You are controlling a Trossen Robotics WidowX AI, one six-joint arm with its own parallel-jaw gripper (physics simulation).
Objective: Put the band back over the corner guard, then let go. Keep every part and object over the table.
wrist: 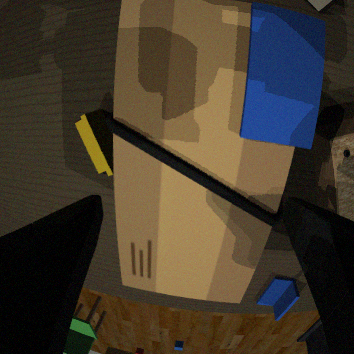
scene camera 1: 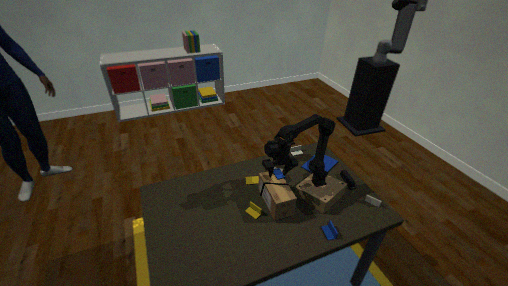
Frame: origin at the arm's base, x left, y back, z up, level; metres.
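Seen in the pictures: gripper, fingertip midpoint: (wrist: 197, 207) (scene camera 1: 276, 175); arm's base at its link origin: (scene camera 1: 319, 182).
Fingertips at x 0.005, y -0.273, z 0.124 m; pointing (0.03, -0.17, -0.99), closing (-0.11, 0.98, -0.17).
Note:
Offsets run from my fingertips to a thing's middle.
A cardboard box @[dx +0.015, dy -0.001, dz -0.118 m] (scene camera 1: 282, 202) (wrist: 185, 225) lies on the table. A black band (scene camera 1: 276, 184) (wrist: 200, 176) crosses its top diagonally. A blue corner guard @[dx -0.064, dy +0.037, dz -0.068 m] (scene camera 1: 278, 173) (wrist: 282, 85) sits on the box's upper long edge, on the arm base's side. The band runs across bare cardboard, apart from this guard, and does not cover it. My gripper (scene camera 1: 281, 169) (wrist: 197, 207) is open and empty above the box. In the wrist view its fingertips lie to either side of the box, the right one close to the band's right end. Fingertip height above the box is hard to tell.
Yellow corner pieces @[dx -0.194, dy -0.075, dz -0.191 m] (scene camera 1: 252, 180) @[dx +0.046, dy -0.140, dz -0.174 m] (scene camera 1: 254, 210) lie beside the box on the side away from the arm base (scene camera 1: 322, 192). Another blue corner piece @[dx +0.273, dy +0.191, dz -0.174 m] (scene camera 1: 330, 230) (wrist: 279, 295) stands near the table's front edge. White pieces @[dx -0.376, dy +0.309, dz -0.174 m] (scene camera 1: 296, 150) @[dx +0.157, dy +0.543, dz -0.174 m] (scene camera 1: 373, 200) and a blue sheet @[dx -0.220, dy +0.407, dz -0.192 m] (scene camera 1: 327, 163) lie around the base.

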